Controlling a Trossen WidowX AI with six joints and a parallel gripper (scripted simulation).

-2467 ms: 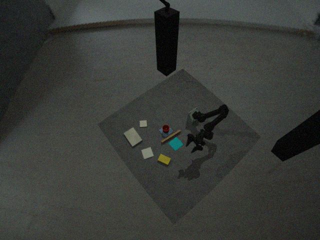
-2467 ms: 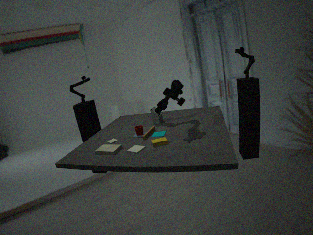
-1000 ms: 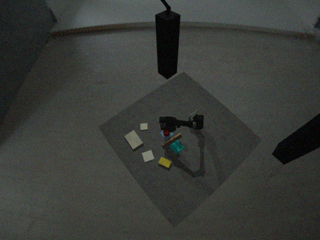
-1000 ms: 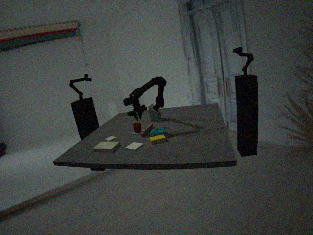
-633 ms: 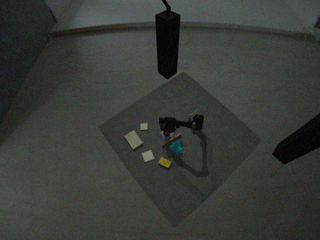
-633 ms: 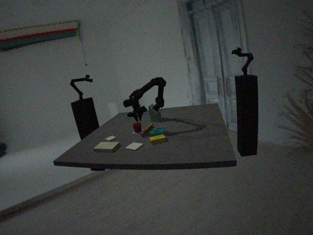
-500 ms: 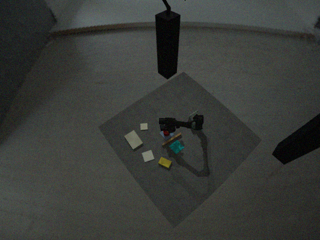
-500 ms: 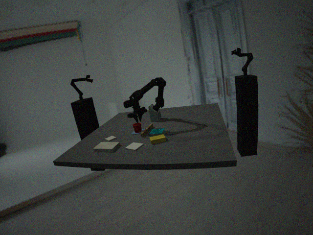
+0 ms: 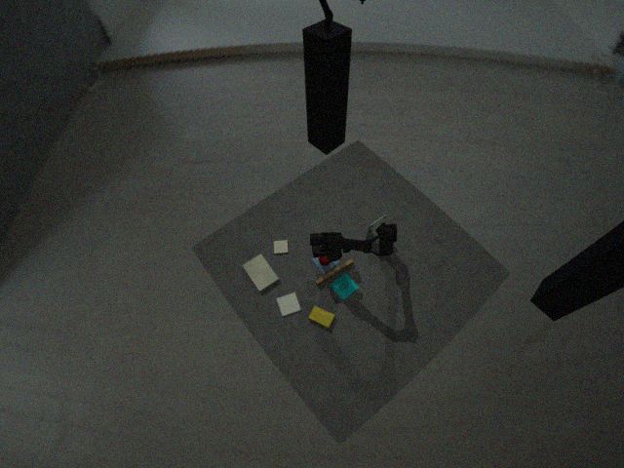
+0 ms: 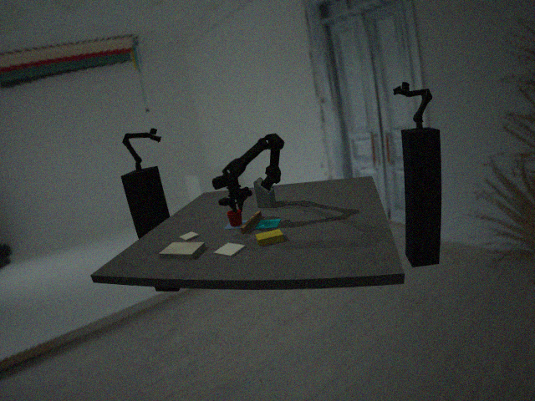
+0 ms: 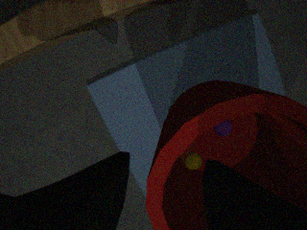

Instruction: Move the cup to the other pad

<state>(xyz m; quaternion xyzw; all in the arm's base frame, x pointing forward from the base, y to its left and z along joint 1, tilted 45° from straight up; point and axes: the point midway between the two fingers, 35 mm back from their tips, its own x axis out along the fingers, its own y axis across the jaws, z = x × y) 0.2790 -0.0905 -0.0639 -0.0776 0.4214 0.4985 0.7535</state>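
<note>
Right now the red cup is 2 cm ahead of my gripper tip, 2 cm to the right of it and 2 cm below it. The rest, counted from my gripper tip: yellow marble 2 cm to the right, 4 cm below; purple marble 3 cm ahead, 1 cm to the right, 4 cm below; pale blue pad 2 cm ahead, 2 cm to the right, 7 cm below.
</note>
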